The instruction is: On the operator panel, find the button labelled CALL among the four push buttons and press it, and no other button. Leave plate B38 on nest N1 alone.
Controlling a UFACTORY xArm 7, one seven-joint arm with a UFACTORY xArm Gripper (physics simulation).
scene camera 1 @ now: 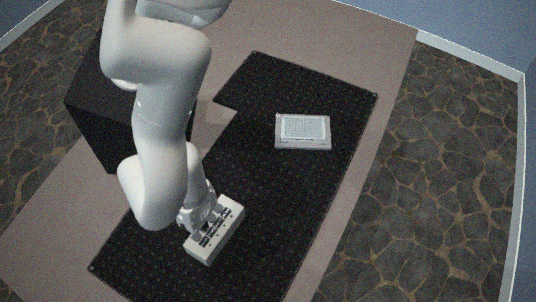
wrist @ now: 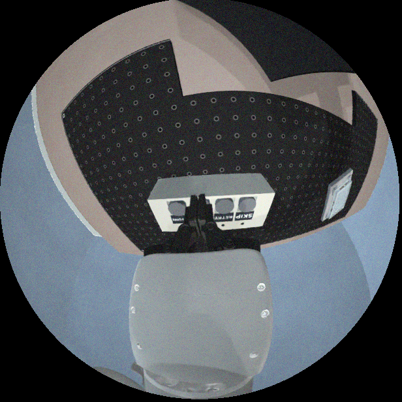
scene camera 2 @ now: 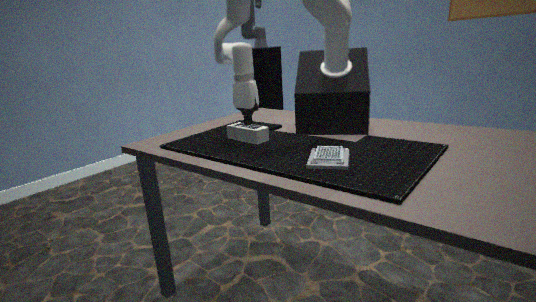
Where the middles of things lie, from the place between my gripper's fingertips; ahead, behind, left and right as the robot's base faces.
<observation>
My gripper is now 30 mm short of the white operator panel (scene camera 1: 219, 232), 10 mm to the right of it and 20 mm above it. From my hand the other things lie so: plate B38 (scene camera 1: 293, 128) (90 mm ahead, 400 mm to the left, 30 mm below).
</observation>
